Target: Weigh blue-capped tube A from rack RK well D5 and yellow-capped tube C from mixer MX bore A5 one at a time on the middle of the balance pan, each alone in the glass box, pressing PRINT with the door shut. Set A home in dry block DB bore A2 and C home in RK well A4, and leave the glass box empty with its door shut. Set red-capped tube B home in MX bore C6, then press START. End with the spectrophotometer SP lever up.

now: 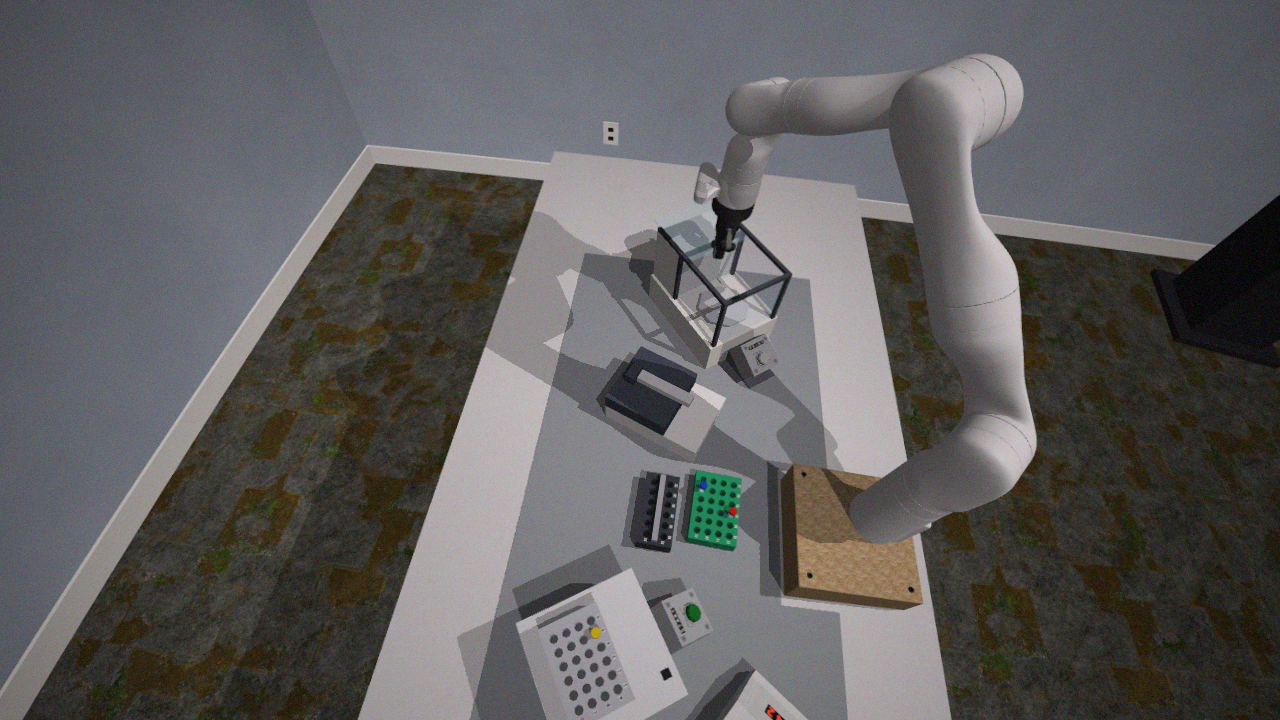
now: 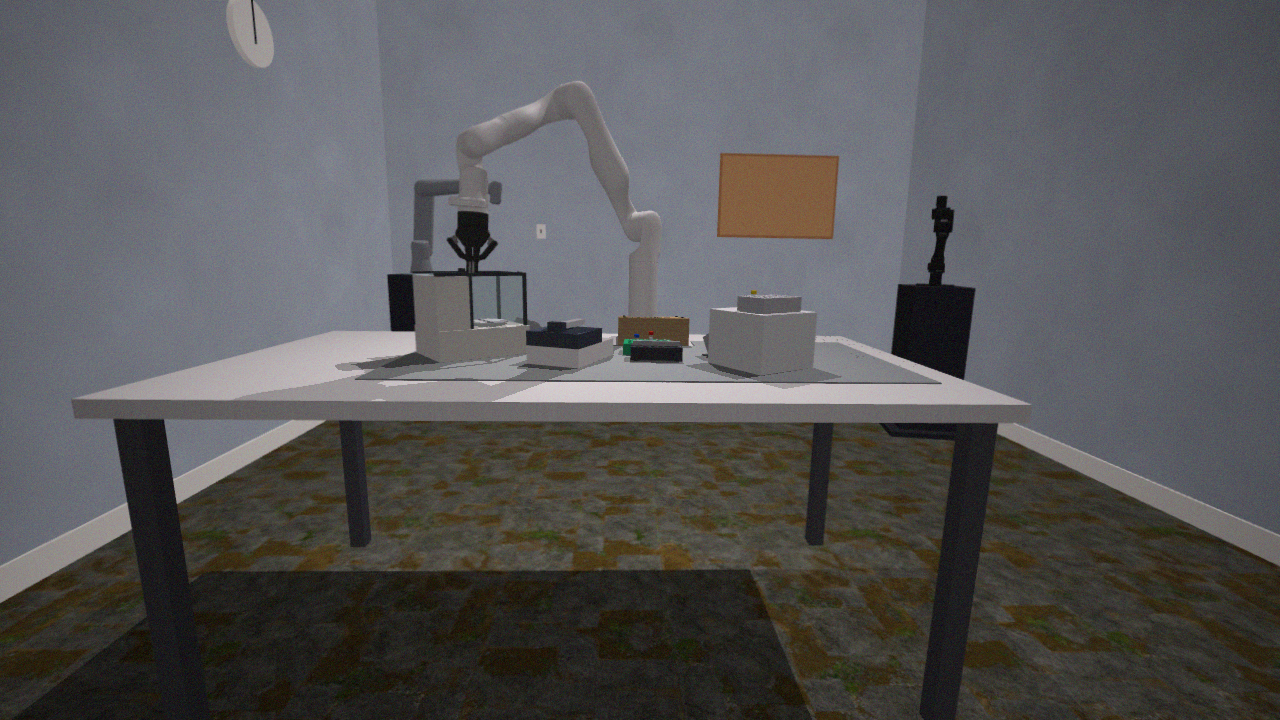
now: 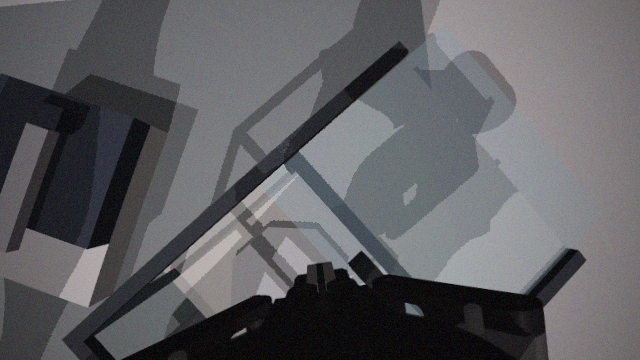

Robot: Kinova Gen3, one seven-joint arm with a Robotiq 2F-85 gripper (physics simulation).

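Places are measured from the arm's base along level axes (x ahead, y left, z up), in centimetres.
Where they show: gripper, fingertip midpoint: (image 1: pixel 717 256) (image 2: pixel 472 276) (image 3: pixel 322 280); arm's base at its link origin: (image 1: pixel 874 517) (image 2: pixel 642 316).
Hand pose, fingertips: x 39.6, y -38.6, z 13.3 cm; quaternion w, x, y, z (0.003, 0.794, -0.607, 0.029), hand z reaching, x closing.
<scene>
Each offset is from my fingertips to the centre of the thing. "spot": to the spot under its first point.
My gripper (image 1: pixel 719 254) (image 2: pixel 471 267) (image 3: pixel 322 280) is shut and empty, pointing down at the top of the glass box {dy +1.9, dx -4.1, dz -9.5 cm} (image 1: pixel 718 324) (image 2: pixel 524 300) (image 3: pixel 225 204). The box's clear sliding pane {dy -6.3, dx +5.1, dz +0.5 cm} (image 3: pixel 540 175) sticks out past the back of its frame; its dark handle {spot: dy -1.8, dx +1.4, dz +2.0 cm} (image 3: pixel 365 267) is just beside my fingertips, contact unclear. No tube shows on the pan {spot: dy +12.9, dx -4.2, dz -0.7 cm} (image 1: pixel 723 310). Blue-capped tube A {dy +41.7, dx -9.7, dz -17.1 cm} (image 1: pixel 703 485) (image 2: pixel 636 337) and red-capped tube B {dy +44.7, dx -15.8, dz -17.1 cm} (image 1: pixel 733 511) (image 2: pixel 650 334) stand in the green rack {spot: dy +50.2, dx -14.5, dz -19.9 cm} (image 1: pixel 714 546). Yellow-capped tube C {dy +71.5, dx -0.3, dz -4.2 cm} (image 1: pixel 595 632) (image 2: pixel 753 291) stands in the white mixer {dy +70.9, dx -4.8, dz -11.7 cm} (image 1: pixel 646 644) (image 2: pixel 760 340).
A black block {dy +47.9, dx -3.1, dz -17.8 cm} (image 1: pixel 671 514) (image 2: pixel 656 354) with a light bar stands beside the rack. A navy-topped device {dy +27.0, dx +1.6, dz -15.1 cm} (image 1: pixel 635 398) (image 3: pixel 75 185) stands between it and the balance. A button box {spot: dy +12.1, dx -13.8, dz -13.3 cm} (image 1: pixel 756 358) is by the balance, a green-button box (image 1: pixel 693 613) by the mixer.
</scene>
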